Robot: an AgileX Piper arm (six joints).
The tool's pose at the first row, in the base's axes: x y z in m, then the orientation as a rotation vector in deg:
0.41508 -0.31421 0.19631 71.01 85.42 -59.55
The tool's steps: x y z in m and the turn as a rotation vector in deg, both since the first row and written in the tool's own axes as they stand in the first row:
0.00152 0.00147 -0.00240 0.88 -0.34 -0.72
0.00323 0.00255 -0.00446 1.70 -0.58 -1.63
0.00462 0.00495 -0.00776 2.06 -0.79 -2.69
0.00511 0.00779 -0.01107 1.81 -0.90 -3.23
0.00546 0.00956 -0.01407 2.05 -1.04 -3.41
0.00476 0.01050 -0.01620 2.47 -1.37 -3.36
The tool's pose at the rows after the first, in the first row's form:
0.41610 -0.31135 0.19532 70.94 85.40 -60.95
0.41677 -0.30882 0.19408 70.76 85.61 -62.37
0.41861 -0.30499 0.19338 70.19 86.11 -63.48
0.42096 -0.30129 0.19352 69.59 86.52 -63.67
0.42231 -0.29807 0.19379 69.54 86.46 -64.06
0.42303 -0.29604 0.19492 69.63 86.02 -64.55

